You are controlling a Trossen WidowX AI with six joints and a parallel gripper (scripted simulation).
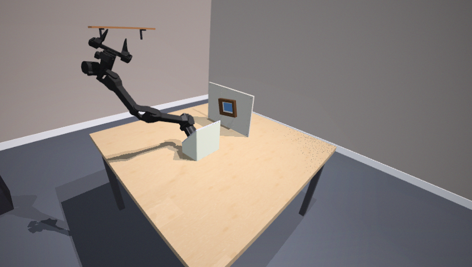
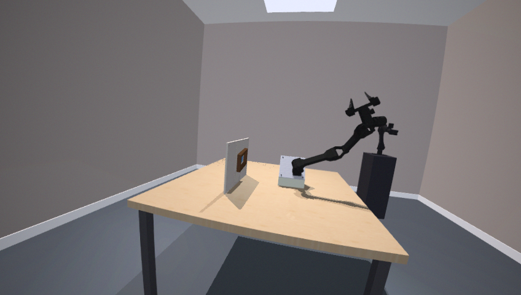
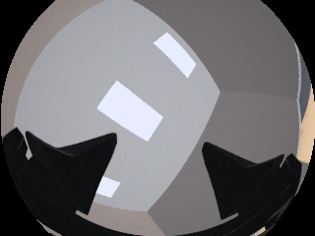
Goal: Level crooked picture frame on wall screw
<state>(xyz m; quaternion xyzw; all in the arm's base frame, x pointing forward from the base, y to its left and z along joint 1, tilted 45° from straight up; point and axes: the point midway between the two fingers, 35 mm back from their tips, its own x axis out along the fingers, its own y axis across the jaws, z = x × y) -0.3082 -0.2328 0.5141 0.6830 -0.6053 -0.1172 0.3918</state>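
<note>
Now: gripper tip 710 mm short of the small picture frame, 500 mm above it and 120 mm to the left of it. Also, from my gripper tip: grey wall panel: 720 mm ahead, 510 mm below, 100 mm to the right.
</note>
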